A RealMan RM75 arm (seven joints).
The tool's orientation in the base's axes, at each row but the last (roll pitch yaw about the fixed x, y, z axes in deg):
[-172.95, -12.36, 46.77]
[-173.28, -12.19, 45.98]
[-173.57, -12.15, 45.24]
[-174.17, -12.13, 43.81]
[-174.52, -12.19, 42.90]
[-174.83, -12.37, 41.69]
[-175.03, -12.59, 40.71]
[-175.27, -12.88, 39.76]
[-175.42, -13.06, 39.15]
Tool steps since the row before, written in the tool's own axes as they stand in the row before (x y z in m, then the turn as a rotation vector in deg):
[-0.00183, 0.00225, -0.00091, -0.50, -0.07, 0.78]
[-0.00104, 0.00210, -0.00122, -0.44, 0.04, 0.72]
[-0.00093, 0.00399, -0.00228, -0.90, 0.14, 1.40]
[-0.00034, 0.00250, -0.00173, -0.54, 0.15, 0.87]
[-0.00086, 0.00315, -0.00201, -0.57, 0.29, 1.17]
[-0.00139, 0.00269, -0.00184, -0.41, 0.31, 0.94]
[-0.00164, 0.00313, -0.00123, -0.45, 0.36, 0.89]
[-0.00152, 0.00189, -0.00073, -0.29, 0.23, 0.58]
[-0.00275, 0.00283, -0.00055, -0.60, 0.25, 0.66]
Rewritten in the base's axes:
[0.00039, -0.00301, 0.00022, -0.34, -0.12, -0.85]
[0.00075, -0.00243, 0.00072, -0.23, -0.17, -0.80]
[0.00209, -0.00389, 0.00158, -0.42, -0.40, -1.56]
[0.00138, -0.00237, 0.00136, -0.21, -0.28, -0.97]
[0.00139, -0.00325, 0.00148, -0.10, -0.34, -1.29]
[0.00062, -0.00325, 0.00126, 0.00, -0.30, -1.03]
[0.00073, -0.00362, 0.00057, 0.00, -0.37, -0.99]
[0.00001, -0.00252, 0.00022, 0.00, -0.24, -0.65]
[-0.00033, -0.00396, -0.00031, -0.21, -0.42, -0.80]

